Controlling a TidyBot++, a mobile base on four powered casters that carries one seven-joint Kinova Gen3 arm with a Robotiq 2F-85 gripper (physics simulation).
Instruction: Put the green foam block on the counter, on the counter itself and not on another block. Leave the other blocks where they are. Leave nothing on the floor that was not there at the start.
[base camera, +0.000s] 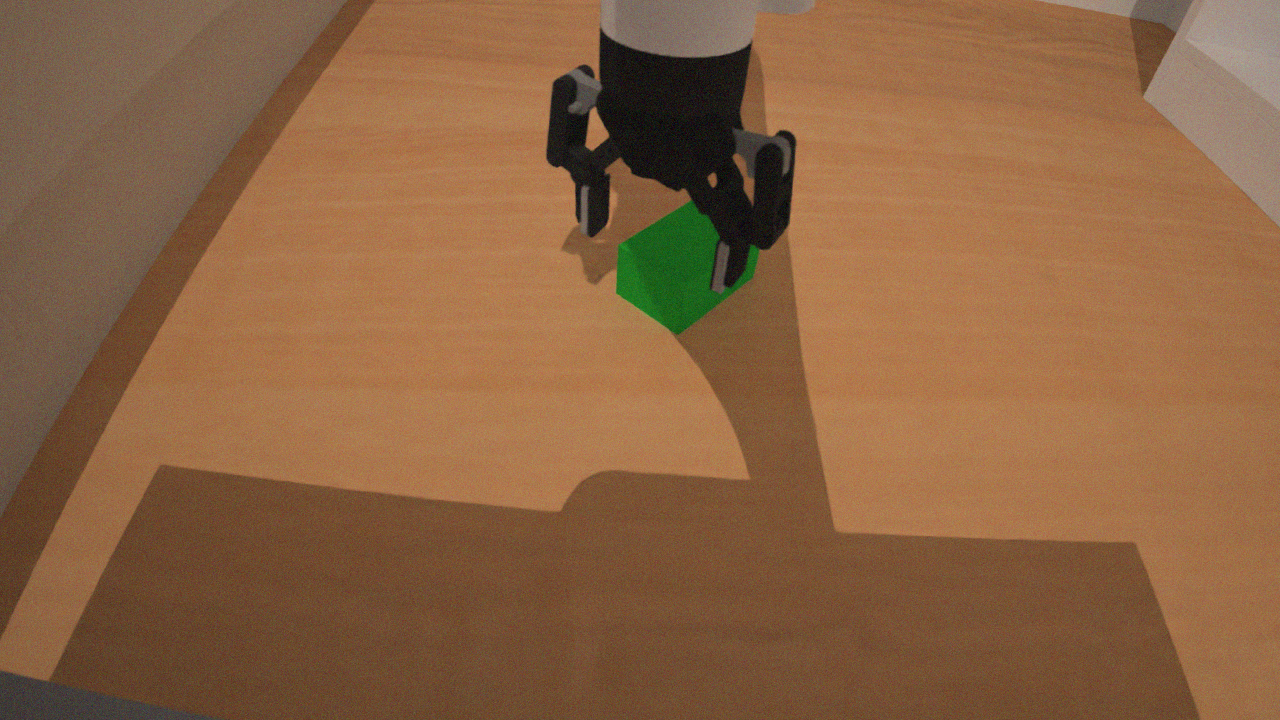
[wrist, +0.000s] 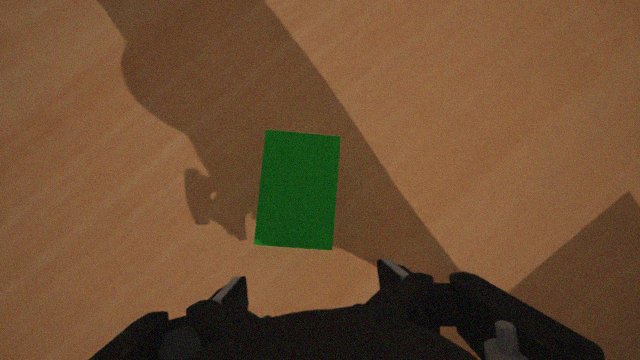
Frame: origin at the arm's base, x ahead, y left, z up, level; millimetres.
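Seen in the pictures: gripper, fingertip midpoint: (base camera: 656, 256) (wrist: 313, 282).
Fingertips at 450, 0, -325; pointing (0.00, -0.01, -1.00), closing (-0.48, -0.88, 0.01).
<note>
A point is followed by its place in that frame, as x, y, z.
The green foam block (base camera: 664, 282) @(465, -8, -359) (wrist: 298, 190) @(507, -26, -352) lies on the wooden floor (base camera: 402, 358) @(411, 163, -397) (wrist: 475, 110) @(474, -227, -397), partly in the arm's shadow. My gripper (base camera: 657, 260) @(450, 0, -325) (wrist: 313, 282) @(450, 0, -325) is open and empty, pointing down above the floor. In the base camera view one finger overlaps the block's right part and the other stands to its left. In the wrist view the whole top of the block shows beyond the fingertips, apart from them and roughly between their lines. The counter top and the other blocks do not show in these views.
A pale wall or panel (base camera: 116, 116) @(524, 407, -283) runs along the left side in the base camera view. A white piece of furniture or wall (base camera: 1226, 107) @(880, -703, -333) stands at the upper right. A grey edge (base camera: 62, 698) shows at the lower left. Broad shadows lie across the floor.
</note>
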